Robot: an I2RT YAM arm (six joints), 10 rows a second.
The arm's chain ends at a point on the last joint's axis. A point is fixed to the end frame.
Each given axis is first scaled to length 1.
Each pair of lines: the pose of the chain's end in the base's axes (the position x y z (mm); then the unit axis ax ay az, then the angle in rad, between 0 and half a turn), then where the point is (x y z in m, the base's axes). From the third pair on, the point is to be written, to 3 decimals.
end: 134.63 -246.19 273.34 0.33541 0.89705 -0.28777 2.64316
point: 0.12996 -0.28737 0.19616
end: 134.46 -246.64 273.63 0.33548 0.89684 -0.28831 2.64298
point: 0.12977 -0.28789 0.19649
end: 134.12 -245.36 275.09 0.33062 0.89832 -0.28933 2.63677
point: 0.130 -0.287 0.198
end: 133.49 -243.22 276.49 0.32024 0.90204 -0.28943 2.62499
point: 0.131 -0.286 0.200
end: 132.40 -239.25 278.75 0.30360 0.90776 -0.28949 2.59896
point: 0.132 -0.283 0.203
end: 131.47 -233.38 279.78 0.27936 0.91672 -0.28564 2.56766
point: 0.135 -0.278 0.204
